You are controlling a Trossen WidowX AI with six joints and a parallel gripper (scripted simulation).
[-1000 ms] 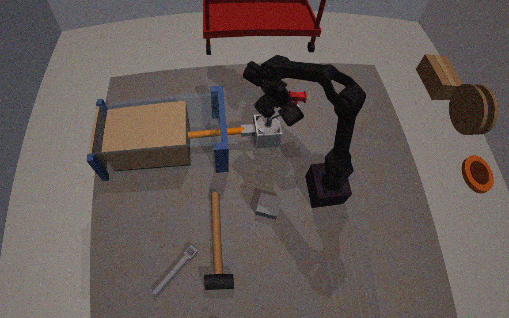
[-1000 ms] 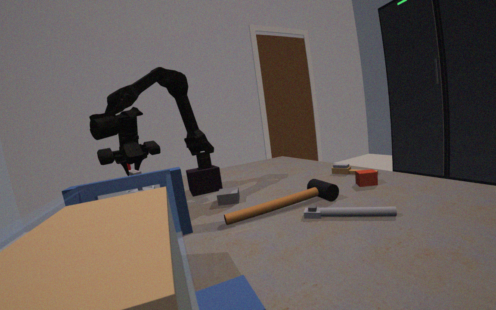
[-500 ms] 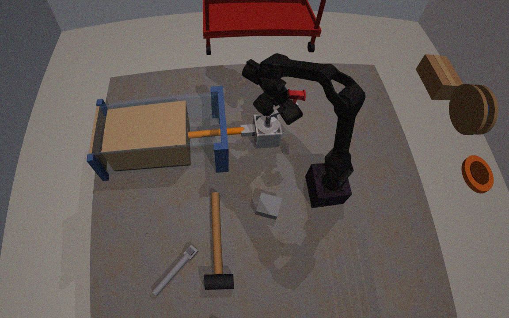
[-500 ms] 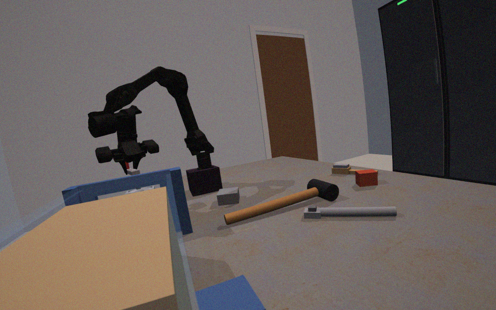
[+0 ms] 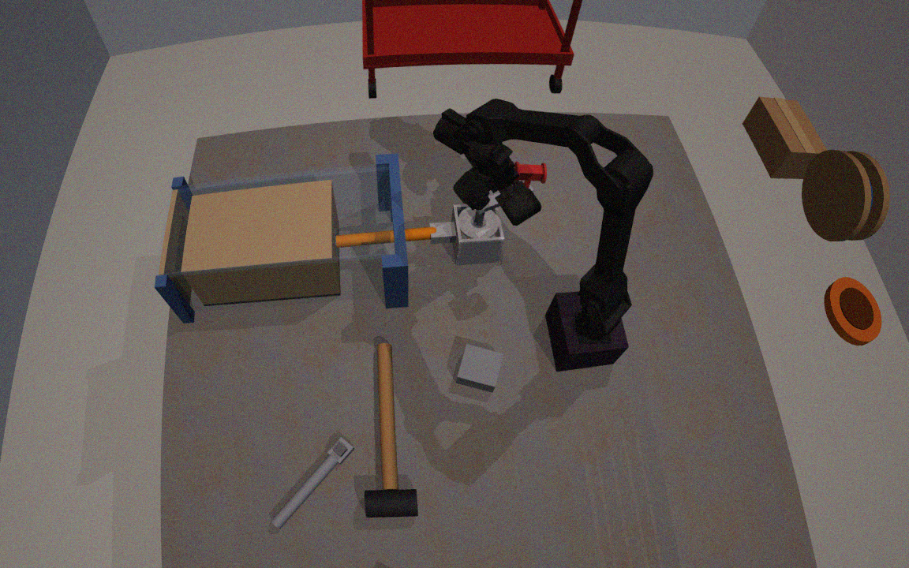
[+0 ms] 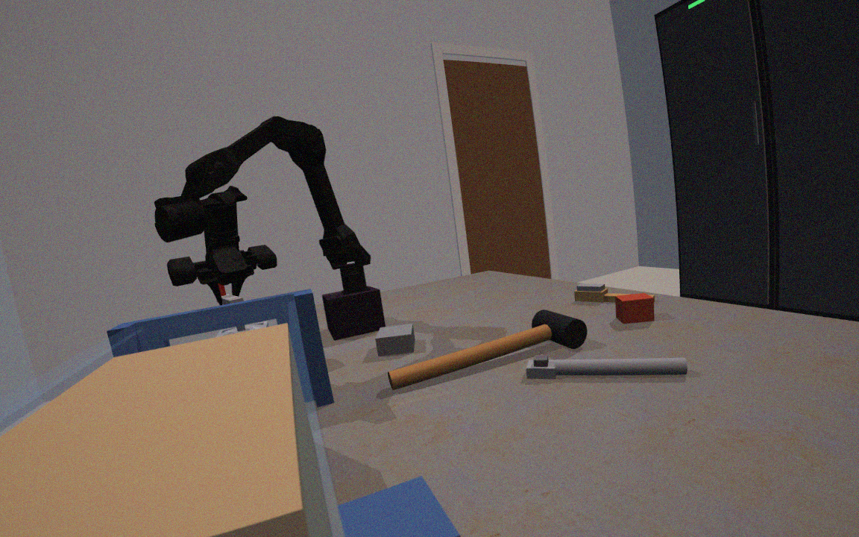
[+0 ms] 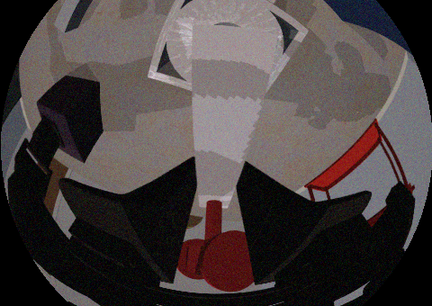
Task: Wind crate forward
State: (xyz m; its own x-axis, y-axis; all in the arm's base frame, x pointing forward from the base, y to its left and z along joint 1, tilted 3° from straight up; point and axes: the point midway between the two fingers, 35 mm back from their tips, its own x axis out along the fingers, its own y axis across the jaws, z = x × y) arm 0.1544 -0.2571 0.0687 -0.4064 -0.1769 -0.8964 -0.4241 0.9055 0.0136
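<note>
My gripper tip is now 5 cm below the red knob, 3 cm past it and 1 cm to the left of it. From my gripper tip the other things lie so: winch handle 2 cm above; grey winch 10 cm below, 5 cm ahead, 2 cm to the left; blue steel frame 22 cm ahead, 4 cm to the left, 3 cm below.
</note>
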